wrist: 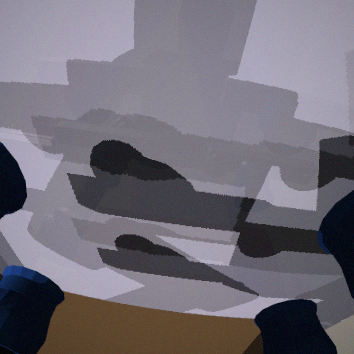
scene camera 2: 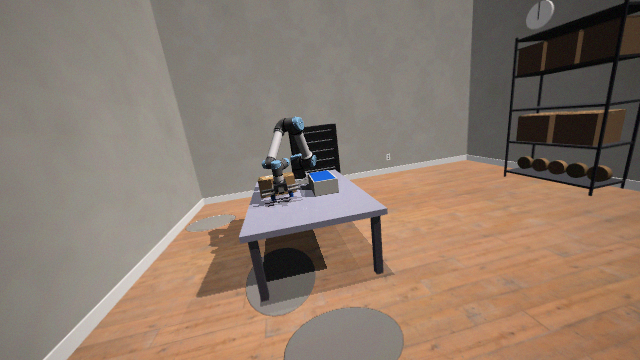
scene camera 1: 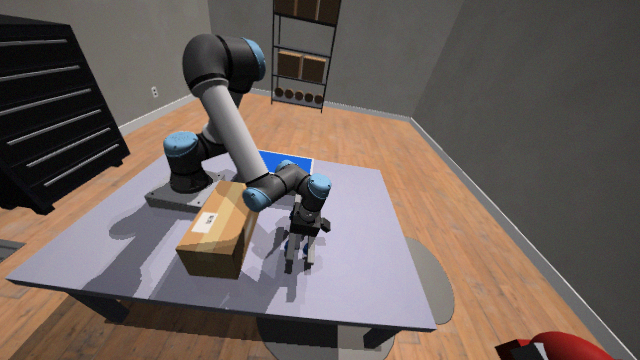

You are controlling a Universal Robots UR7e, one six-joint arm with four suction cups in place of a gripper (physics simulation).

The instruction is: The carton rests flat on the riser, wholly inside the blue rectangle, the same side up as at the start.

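Frame: origin at the arm's base, x ahead, y right, z down, level; millimetres.
Seen in the pictures: hand at its tool point: [wrist: 166, 269] [scene camera 2: 282, 196]; arm's base at its link origin: [scene camera 2: 298, 176] [scene camera 1: 190, 182].
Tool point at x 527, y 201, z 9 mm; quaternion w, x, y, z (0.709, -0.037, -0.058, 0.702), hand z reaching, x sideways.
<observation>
Offsets run from my tool point to a thing's middle. Level surfaces: height alone.
The brown carton @[dz -32, dx -269, dy +26 mm] [scene camera 1: 230, 212] [scene camera 2: 265, 185] lies flat on the table beside the arm's base, its top with tape and a white label facing up. In the wrist view, part of the carton [wrist: 150, 327] shows along the bottom edge. My gripper [scene camera 1: 297, 247] [scene camera 2: 282, 196] [wrist: 172, 270] hangs low over the table at the carton's long side, with a gap between them in scene camera 1. Its blue cups hold nothing. The blue rectangle @[dz -74, dx -152, dy -364 mm] [scene camera 1: 301, 164] [scene camera 2: 322, 176] is on top of the pale riser @[dz -14, dx -152, dy -364 mm] [scene camera 2: 325, 187], partly hidden behind the arm in scene camera 1.
The table @[dz +46 mm] [scene camera 1: 360, 260] [scene camera 2: 310, 210] carries the arm's base plate [scene camera 1: 172, 201], the carton and the riser. The riser stands farther back, past the carton's far end in scene camera 1. A black drawer cabinet [scene camera 1: 55, 105] [scene camera 2: 322, 150] and a shelf rack [scene camera 1: 300, 49] [scene camera 2: 562, 106] stand on the floor.
</observation>
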